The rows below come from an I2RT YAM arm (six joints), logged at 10 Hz.
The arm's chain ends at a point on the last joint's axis. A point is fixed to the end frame.
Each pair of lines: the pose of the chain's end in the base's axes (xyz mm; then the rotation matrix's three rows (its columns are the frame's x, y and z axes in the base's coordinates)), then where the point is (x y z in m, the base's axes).
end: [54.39, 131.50, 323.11], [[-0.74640, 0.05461, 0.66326], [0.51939, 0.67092, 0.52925], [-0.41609, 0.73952, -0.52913]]
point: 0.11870 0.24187 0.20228
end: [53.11, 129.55, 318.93], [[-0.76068, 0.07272, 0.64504], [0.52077, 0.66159, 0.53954], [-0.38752, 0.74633, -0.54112]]
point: 0.11335 0.24181 0.19774
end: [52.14, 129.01, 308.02], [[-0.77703, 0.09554, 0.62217], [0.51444, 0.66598, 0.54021], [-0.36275, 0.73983, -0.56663]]
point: 0.10736 0.24095 0.18418
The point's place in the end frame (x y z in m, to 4 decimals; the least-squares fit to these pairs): 0.0596 -0.0118 0.1650
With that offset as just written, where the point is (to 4 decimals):
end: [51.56, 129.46, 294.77], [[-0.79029, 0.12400, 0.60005], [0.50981, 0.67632, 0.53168], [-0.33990, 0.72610, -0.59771]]
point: 0.1020 0.2396 0.1673
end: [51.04, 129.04, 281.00], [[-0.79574, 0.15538, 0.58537], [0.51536, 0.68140, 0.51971], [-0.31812, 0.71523, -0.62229]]
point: 0.0984 0.2375 0.1509
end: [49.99, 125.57, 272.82], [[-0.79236, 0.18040, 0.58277], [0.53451, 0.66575, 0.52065], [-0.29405, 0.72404, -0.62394]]
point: 0.0968 0.2355 0.1438
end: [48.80, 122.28, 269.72], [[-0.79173, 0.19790, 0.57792], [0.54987, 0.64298, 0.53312], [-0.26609, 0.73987, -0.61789]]
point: 0.0946 0.2354 0.1432
